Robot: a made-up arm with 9 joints.
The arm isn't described. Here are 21 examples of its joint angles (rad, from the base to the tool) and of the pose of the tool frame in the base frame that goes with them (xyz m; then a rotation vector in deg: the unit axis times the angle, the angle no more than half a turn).
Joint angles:
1: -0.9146 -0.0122 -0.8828 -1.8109 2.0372 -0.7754 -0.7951 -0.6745 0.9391
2: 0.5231 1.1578 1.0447 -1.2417 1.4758 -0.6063 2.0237 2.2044 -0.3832
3: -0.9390 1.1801 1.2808 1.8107 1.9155 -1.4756 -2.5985 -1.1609 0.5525
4: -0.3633 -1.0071 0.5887 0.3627 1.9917 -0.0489 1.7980 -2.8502 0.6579
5: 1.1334 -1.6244 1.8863 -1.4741 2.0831 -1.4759 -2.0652 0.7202 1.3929
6: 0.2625 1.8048 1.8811 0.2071 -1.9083 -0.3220 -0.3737 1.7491 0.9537
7: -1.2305 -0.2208 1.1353 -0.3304 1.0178 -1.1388 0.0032 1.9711 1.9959
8: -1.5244 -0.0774 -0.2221 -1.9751 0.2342 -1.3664 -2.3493 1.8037 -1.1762
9: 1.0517 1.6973 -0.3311 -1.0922 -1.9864 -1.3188 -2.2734 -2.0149 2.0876
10: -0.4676 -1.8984 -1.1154 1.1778 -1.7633 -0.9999 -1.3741 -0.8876 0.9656
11: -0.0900 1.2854 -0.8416 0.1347 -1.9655 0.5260 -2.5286 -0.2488 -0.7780
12: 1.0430 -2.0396 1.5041 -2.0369 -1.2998 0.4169 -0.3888 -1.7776 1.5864
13: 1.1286 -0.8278 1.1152 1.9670 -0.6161 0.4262 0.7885 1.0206 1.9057
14: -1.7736 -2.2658 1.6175 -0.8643 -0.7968 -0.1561 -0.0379 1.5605 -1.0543
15: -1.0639 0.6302 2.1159 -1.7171 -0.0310 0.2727 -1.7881 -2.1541 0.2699
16: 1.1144 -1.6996 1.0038 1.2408 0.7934 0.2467 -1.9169 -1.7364 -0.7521
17: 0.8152 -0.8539 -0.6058 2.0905 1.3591 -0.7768 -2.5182 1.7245 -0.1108
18: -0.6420 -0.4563 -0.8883 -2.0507 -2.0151 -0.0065 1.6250 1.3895 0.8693
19: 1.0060 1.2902 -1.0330 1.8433 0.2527 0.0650 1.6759 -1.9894 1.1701
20: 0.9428 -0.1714 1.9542 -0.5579 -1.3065 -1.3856 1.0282 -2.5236 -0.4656
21: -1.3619 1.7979 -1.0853 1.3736 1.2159 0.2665 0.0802 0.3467 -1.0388
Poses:
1: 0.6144 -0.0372 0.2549 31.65 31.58 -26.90
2: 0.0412 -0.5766 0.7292 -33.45 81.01 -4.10
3: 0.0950 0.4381 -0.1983 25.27 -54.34 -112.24
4: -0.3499 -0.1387 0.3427 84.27 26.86 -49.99
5: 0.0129 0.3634 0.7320 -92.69 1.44 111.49
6: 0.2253 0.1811 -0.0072 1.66 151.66 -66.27
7: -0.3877 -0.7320 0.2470 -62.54 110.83 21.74
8: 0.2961 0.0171 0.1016 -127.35 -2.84 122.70
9: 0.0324 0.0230 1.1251 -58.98 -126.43 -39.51
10: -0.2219 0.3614 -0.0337 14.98 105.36 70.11
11: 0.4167 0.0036 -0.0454 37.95 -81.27 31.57
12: 0.3251 0.1062 0.4484 -126.13 -50.41 47.33
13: 0.1304 -0.1333 0.3867 70.65 100.05 83.49
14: -0.1175 0.4248 0.2414 154.53 -17.02 -49.61
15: 0.1215 -0.5799 0.1169 63.47 39.24 135.74
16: 0.0632 -0.2033 -0.3463 -81.60 -89.21 -61.78
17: 0.4283 0.4189 0.0054 17.63 17.23 84.88
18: -0.0216 0.0273 0.2180 70.01 64.49 72.19
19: 0.4829 0.2445 0.1431 -14.40 -87.09 -56.47
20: 0.2460 -0.1066 0.0668 38.30 120.73 87.07
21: -0.7076 0.3503 0.1545 24.82 73.78 25.74
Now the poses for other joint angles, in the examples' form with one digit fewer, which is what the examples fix.
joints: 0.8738 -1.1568 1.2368 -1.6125 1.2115 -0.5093 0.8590 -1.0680 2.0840
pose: -0.041 -0.280 0.841 8.7 2.0 -42.1
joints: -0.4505 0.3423 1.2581 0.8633 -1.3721 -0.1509 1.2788 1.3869 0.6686
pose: 0.094 -0.039 0.023 91.8 -125.7 -1.1
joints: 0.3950 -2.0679 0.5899 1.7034 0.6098 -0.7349 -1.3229 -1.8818 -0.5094
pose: 0.154 -0.430 -0.326 -116.0 -116.8 -50.7
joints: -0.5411 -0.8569 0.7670 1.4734 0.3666 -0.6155 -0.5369 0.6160 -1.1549
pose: 0.096 -0.093 -0.389 4.2 61.6 -156.7
